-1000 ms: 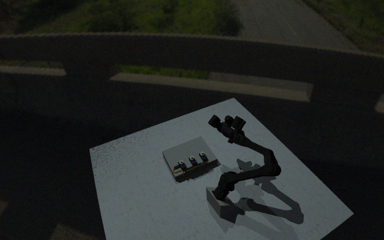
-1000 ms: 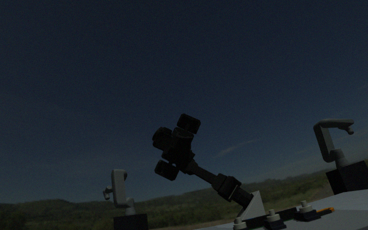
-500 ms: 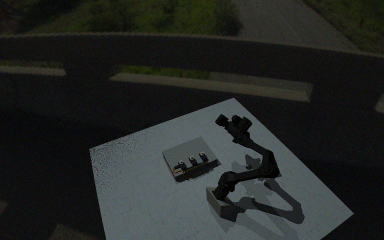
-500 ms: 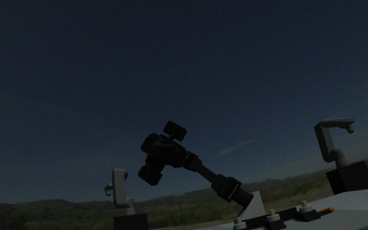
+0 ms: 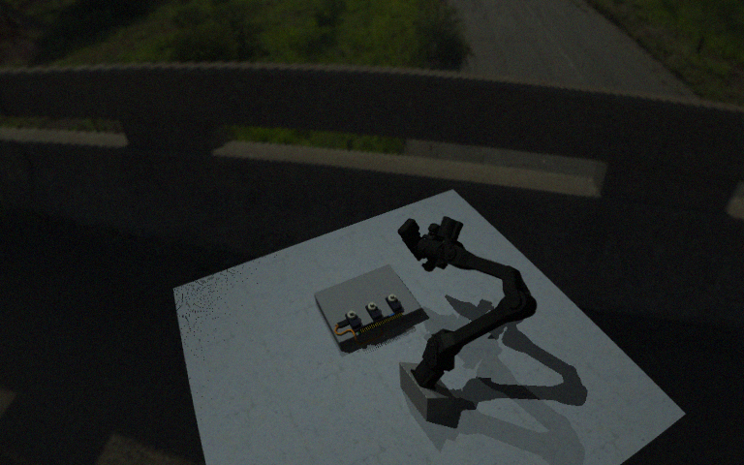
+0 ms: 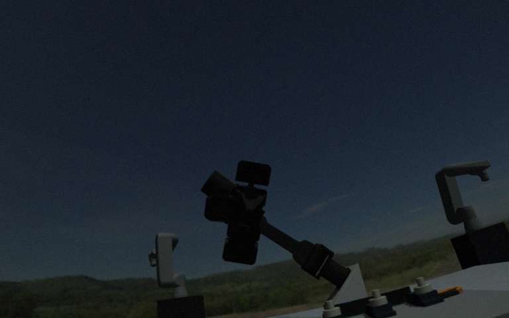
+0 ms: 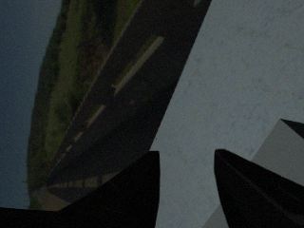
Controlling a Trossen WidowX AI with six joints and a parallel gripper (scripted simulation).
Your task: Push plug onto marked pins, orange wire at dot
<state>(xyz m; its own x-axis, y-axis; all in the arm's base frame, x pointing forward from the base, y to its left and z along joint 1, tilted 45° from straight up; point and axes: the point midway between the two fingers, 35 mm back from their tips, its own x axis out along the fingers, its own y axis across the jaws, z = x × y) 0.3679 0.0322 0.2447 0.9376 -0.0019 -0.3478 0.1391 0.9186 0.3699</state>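
Right now my gripper tip is 160 mm above the blue band, 150 mm past it and 120 mm to the right of it. Also, from my gripper tip: grey holder: 210 mm below, 170 mm to the left, 10 mm ahead.
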